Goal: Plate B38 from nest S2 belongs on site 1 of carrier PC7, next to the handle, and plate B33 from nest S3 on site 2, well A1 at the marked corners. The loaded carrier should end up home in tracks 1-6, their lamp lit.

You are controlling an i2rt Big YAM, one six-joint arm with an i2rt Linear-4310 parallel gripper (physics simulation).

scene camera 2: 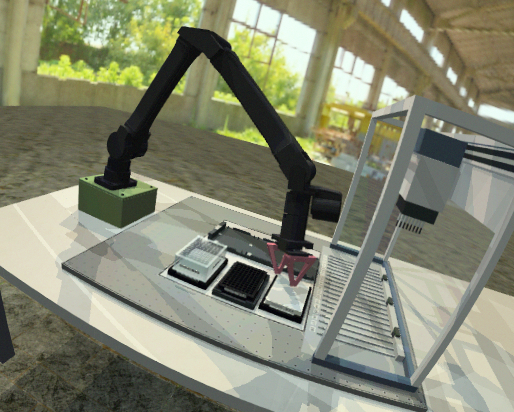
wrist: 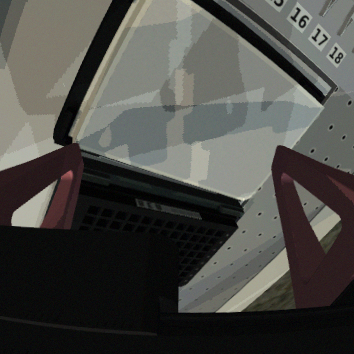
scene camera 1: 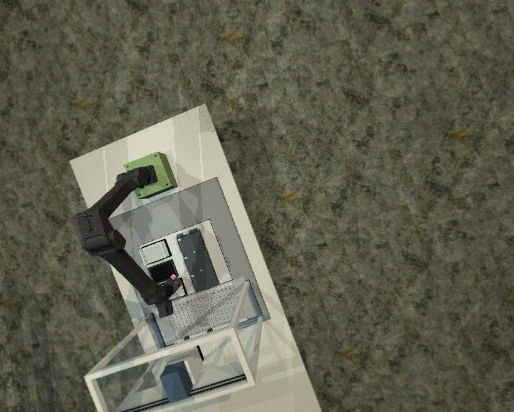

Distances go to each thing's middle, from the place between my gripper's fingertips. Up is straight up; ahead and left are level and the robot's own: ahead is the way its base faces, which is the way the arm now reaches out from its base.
The long black carrier (scene camera 2: 242,243) lies 16 cm to the left of my hand, 10 cm behind it and 3 cm below it. Also, from my hand: clear plate (scene camera 2: 199,259) (20 cm behind, 4 cm to the right, 1 cm below).
